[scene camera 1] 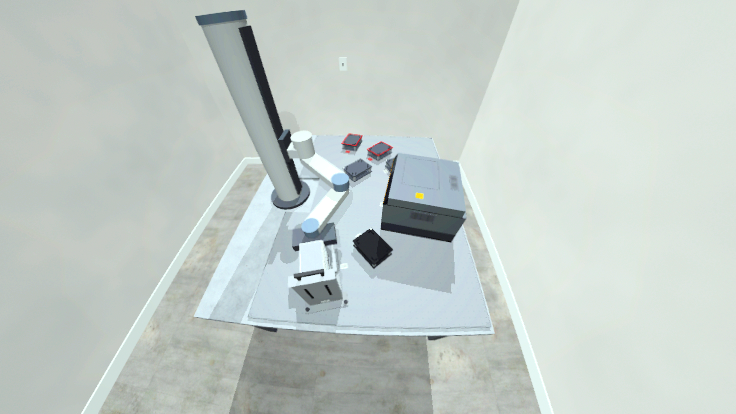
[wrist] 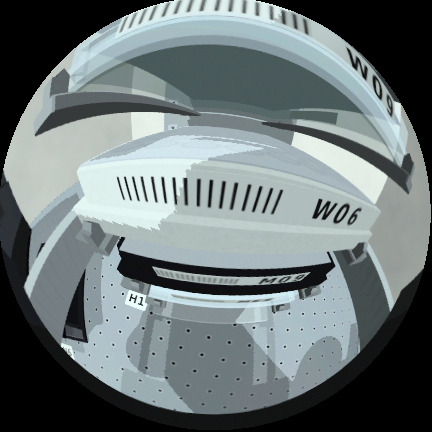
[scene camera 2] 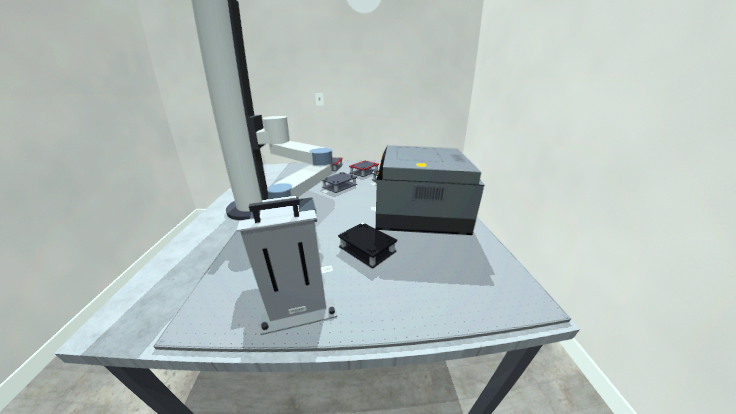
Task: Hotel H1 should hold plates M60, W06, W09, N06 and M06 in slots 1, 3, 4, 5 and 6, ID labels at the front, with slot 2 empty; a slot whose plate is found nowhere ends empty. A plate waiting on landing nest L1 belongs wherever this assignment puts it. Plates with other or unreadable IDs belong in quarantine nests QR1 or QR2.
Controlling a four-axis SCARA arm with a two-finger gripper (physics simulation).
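Places are measured from the arm's base along level axes (x right, y ahead, z up), in centimetres.
Where they show: arm's base, origin of the base link: (scene camera 1: 291, 194).
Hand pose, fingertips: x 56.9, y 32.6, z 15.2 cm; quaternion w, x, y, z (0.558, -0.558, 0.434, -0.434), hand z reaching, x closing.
Each offset is from my fingertips to the top centre of the thing. "spot": to the spot under its first point.
Hotel H1 (scene camera 1: 316, 289) (scene camera 2: 285, 278) stands near the table's front edge, its back toward the scene cameras. In the wrist view its label H1 shows at lower left. Plate W06 @(dx -2.3, dy -0.5, dz +3.1 cm) (wrist: 200, 192) fills the middle. Plate W09 (wrist: 330, 50) is above it, cut off by the view's top. Black-sided plate M09 @(dx -2.3, dy -0.5, dz +0.3 cm) (wrist: 225, 276) sits below W06. A pale plate @(dx -2.3, dy -0.5, dz -2.5 cm) (wrist: 215, 296) lies under M09, its label unreadable here. Plates N06 and M06 do not show in the wrist view. My gripper (wrist: 225, 262) is open and empty, one finger at each side of the stack, around the level of M09; its tips are partly hidden.
Two red-rimmed nests @(spot: dx -114.2, dy +2.6, dz -9.0 cm) (scene camera 1: 352, 139) @(spot: dx -100.3, dy +24.4, dz -8.9 cm) (scene camera 1: 379, 149) stand at the back. A dark grey nest @(dx -78.4, dy +9.3, dz -8.0 cm) (scene camera 1: 357, 168) (scene camera 2: 339, 181) is nearer. A black nest @(dx -19.4, dy +20.7, dz -8.6 cm) (scene camera 1: 373, 248) (scene camera 2: 368, 240) stands right of the hotel. A large grey device @(dx -45.6, dy +46.8, dz +11.6 cm) (scene camera 1: 424, 180) (scene camera 2: 429, 200) with a yellow mark stands at the right.
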